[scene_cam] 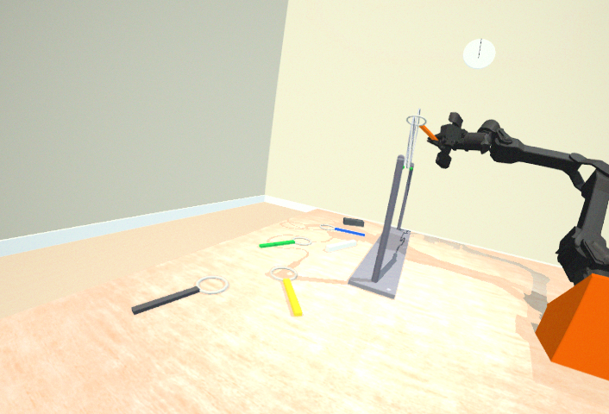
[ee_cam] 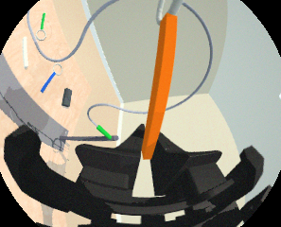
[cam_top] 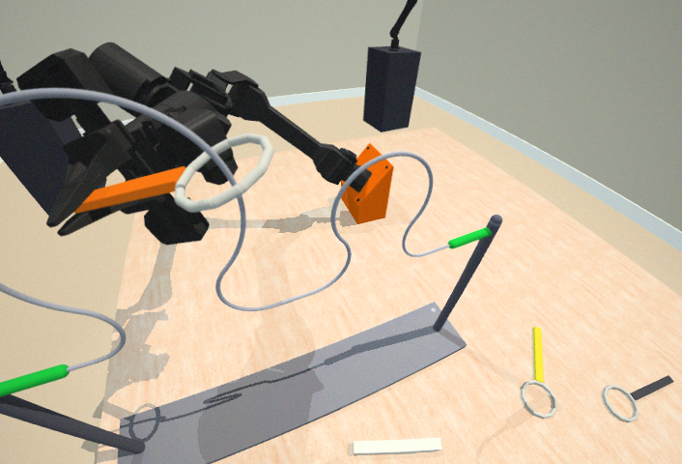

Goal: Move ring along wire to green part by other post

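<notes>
Right now the orange-handled ring is 30 mm ahead of my gripper tip, 90 mm to the left of it and 30 mm above it. Round my gripper tip: yellow-handled ring (250 mm ahead, 530 mm to the left, 390 mm below); white bar (200 mm ahead, 230 mm to the left, 390 mm below); dark-handled ring (390 mm ahead, 680 mm to the left, 390 mm below).
</notes>
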